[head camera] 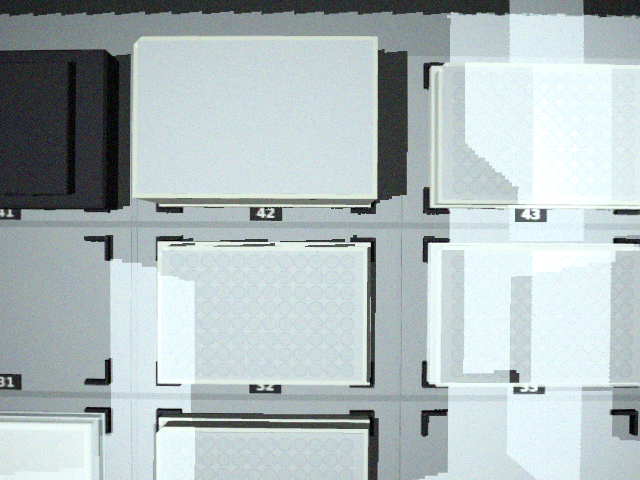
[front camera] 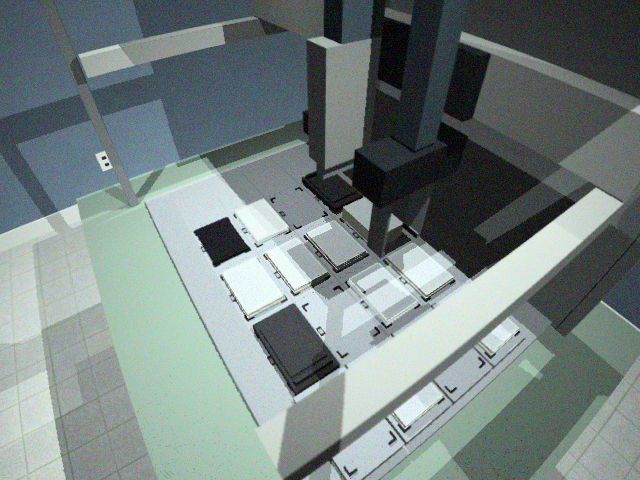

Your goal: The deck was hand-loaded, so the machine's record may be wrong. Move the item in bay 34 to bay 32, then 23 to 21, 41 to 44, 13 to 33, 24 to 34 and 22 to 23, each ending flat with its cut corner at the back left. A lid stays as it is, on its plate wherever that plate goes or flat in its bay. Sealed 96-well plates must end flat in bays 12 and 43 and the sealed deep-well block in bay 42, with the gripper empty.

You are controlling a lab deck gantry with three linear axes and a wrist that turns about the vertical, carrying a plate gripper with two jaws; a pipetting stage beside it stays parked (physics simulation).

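Pixels of known places: gripper, fingertip midpoint: [front camera: 393, 240]; robot's base at its link origin: [front camera: 195, 232].
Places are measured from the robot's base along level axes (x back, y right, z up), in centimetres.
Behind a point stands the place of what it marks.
Dark gripper [front camera: 396, 242] @[x -39.2, y -25.7, z 16.0 cm] hangs over the back bays, jaws apart and empty; it does not show in the head view. Sealed plates show in bay 32 [front camera: 336, 245] @[x -23.9, y -25.1, z 1.4 cm] [head camera: 273, 310] @[x -23.5, y -26.0, z 1.4 cm], bay 33 [front camera: 382, 294] @[x -40.0, y -24.9, z 1.4 cm] [head camera: 485, 315] @[x -35.8, y -25.8, z 1.4 cm], bay 43 [front camera: 423, 271] @[x -40.6, y -36.1, z 1.4 cm] [head camera: 568, 134] @[x -40.6, y -36.4, z 1.4 cm] and bay 22 [front camera: 295, 263] @[x -23.2, y -14.7, z 1.4 cm] [head camera: 263, 454] @[x -22.9, y -17.6, z 1.4 cm]. The deep-well block [front camera: 361, 217] @[x -22.0, y -33.6, z 4.2 cm] [head camera: 255, 118] @[x -22.9, y -36.3, z 4.2 cm] is in bay 42, cut corner back left. A white item [front camera: 261, 219] @[x -6.6, y -15.1, z 1.4 cm] [head camera: 46, 449] @[x -10.0, y -17.7, z 1.4 cm] is in bay 21. White plates lie in bay 12 [front camera: 253, 286] @[x -23.6, y -4.3, z 1.4 cm], bay 24 [front camera: 417, 405] @[x -60.5, y -14.6, z 2.9 cm] and bay 44 [front camera: 498, 335] @[x -60.3, y -35.8, z 2.9 cm], the last two partly hidden.
Black holders stand in bay 41 [front camera: 333, 191] @[x -8.7, y -35.3, z 2.4 cm] [head camera: 33, 129] @[x -10.0, y -36.3, z 2.4 cm] and bay 13 [front camera: 294, 346] @[x -40.2, y -4.1, z 2.3 cm]; a black item [front camera: 222, 240] @[x -7.2, y -4.4, z 0.8 cm] is in bay 11. The pale pipetting stage [front camera: 346, 103] stands beside the gripper. A cream frame beam [front camera: 439, 341] @[x -62.6, y -3.7, z 40.0 cm] crosses the front. Bays 31, 23 and 34 show no item.
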